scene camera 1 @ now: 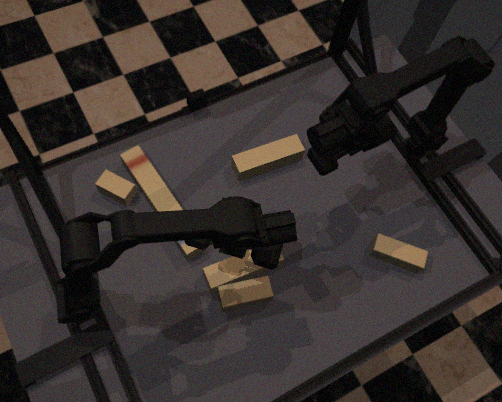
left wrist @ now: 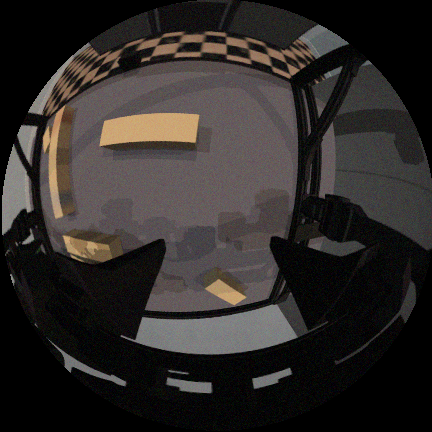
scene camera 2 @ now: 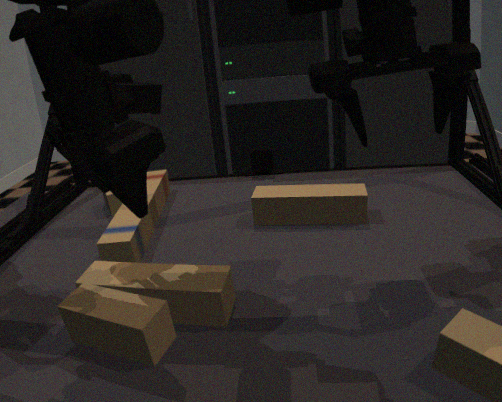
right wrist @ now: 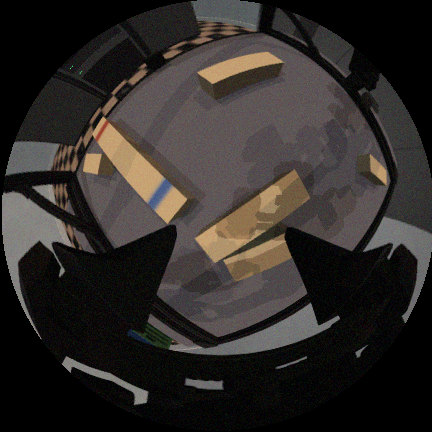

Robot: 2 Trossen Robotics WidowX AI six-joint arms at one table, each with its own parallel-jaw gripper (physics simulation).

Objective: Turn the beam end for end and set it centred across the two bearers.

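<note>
The long beam lies flat on the table, red band at its back end, blue band at its front end; the right arm hides part of it in scene camera 1. Two longer blocks look like the bearers: the back bearer and the front bearer. Neither carries the beam. My right gripper is open and empty above the front bearer and the beam's blue end. My left gripper is open and empty, raised at the right.
A short block lies close beside the beam's red half. Another short block lies against or very near the front bearer. A third short block lies at the right.
</note>
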